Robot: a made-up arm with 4 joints.
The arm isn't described. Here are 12 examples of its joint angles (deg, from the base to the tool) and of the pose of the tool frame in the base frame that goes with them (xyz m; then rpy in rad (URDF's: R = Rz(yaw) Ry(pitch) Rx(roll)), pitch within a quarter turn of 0, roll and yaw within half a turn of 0).
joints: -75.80 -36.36 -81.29 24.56
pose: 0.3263 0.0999 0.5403 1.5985 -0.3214 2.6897
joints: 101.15 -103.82 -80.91 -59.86
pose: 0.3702 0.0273 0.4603 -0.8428 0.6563 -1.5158
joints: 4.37 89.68 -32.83 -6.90
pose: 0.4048 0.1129 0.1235 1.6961 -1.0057 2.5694
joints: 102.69 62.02 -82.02 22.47
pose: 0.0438 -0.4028 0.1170 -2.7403 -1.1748 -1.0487
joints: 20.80 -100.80 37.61 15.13
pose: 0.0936 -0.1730 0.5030 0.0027 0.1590 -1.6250
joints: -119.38 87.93 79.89 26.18
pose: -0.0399 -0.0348 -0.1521 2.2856 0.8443 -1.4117
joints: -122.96 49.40 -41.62 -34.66
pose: -0.0141 0.2238 0.2128 1.2953 -0.3733 -1.7506
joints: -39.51 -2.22 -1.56 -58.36
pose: 0.3616 0.0827 0.2014 1.6413 1.1582 -3.0019
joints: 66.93 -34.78 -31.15 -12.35
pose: 0.1731 -0.2468 0.4083 1.1199 0.7557 0.0983
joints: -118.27 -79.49 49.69 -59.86
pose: 0.3629 0.1482 0.3746 -1.5992 0.3571 0.0004
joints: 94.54 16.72 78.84 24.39
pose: -0.0834 -0.3188 -0.0067 -1.3495 1.2312 3.0572
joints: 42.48 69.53 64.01 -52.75
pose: 0.2729 -0.0052 -0.1130 2.0882 0.8593 3.0216
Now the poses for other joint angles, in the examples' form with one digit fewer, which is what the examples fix.
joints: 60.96 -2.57 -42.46 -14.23
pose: 0.221 -0.302 0.356 1.447 0.220 0.718
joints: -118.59 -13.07 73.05 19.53
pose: 0.296 0.376 0.155 -0.917 0.951 0.658
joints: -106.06 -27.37 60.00 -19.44
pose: 0.372 0.289 0.188 -1.651 0.865 0.021
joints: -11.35 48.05 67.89 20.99
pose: 0.398 0.012 -0.114 2.703 1.177 3.014
